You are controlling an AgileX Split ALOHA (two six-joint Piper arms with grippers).
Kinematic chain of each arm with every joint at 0, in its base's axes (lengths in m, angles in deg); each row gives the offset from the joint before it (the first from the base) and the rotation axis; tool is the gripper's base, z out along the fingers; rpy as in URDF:
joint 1: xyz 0 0 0.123 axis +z
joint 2: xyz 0 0 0 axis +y
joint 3: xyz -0.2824 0 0.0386 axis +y
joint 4: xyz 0.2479 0 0.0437 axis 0.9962 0 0.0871
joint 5: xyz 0 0 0 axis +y
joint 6: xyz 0.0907 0 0.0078 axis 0.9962 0 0.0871
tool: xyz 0 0 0 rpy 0 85 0
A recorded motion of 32 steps. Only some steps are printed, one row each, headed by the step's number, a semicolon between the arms.
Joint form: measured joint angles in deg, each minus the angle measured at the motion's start. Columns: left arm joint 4, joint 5, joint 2, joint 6, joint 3, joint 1; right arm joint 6, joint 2, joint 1, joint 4, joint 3, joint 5.
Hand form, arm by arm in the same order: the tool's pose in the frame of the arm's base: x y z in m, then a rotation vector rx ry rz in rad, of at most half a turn. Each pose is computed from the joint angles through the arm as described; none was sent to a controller.
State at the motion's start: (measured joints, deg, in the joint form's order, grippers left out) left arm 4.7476 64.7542 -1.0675 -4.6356 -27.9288 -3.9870; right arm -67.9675 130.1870 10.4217 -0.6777 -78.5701 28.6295
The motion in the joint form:
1: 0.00 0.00 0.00 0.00 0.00 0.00; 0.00 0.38 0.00 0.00 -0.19 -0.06
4: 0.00 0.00 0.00 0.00 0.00 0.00; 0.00 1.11 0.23 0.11 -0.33 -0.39
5: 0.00 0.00 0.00 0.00 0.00 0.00; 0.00 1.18 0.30 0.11 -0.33 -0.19
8: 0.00 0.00 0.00 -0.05 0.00 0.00; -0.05 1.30 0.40 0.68 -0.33 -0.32
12: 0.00 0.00 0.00 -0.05 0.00 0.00; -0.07 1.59 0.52 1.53 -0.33 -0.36
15: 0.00 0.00 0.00 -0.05 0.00 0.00; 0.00 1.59 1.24 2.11 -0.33 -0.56
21: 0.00 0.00 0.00 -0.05 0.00 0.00; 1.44 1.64 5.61 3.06 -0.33 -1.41
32: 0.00 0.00 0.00 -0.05 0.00 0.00; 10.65 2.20 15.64 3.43 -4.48 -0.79
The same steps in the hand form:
1: -0.0089 0.0075 0.2683 -0.0196 2.1046 0.0098; 0.4166 0.0761 0.0565 -1.8532 2.2504 -0.1889
4: -0.0089 0.0075 0.2683 -0.0196 2.1046 0.0098; 0.4165 0.0779 0.0517 -1.8582 2.2508 -0.1837
5: -0.0089 0.0075 0.2683 -0.0196 2.1046 0.0098; 0.4160 0.0783 0.0511 -1.8623 2.2529 -0.1804
8: -0.0089 0.0075 0.2683 -0.0205 2.1045 0.0093; 0.4158 0.0795 0.0503 -1.8545 2.2561 -0.1728
12: -0.0089 0.0075 0.2683 -0.0205 2.1045 0.0093; 0.4152 0.0809 0.0482 -1.8437 2.2655 -0.1584
15: -0.0089 0.0075 0.2683 -0.0205 2.1045 0.0093; 0.4144 0.0866 0.0483 -1.8432 2.2580 -0.1508
21: -0.0089 0.0075 0.2683 -0.0205 2.1045 0.0093; 0.4076 0.1189 0.0482 -1.8716 2.2076 -0.1296
32: -0.0089 0.0075 0.2683 -0.0205 2.1045 0.0093; 0.3956 0.1957 0.0593 -1.8428 2.1520 -0.0799

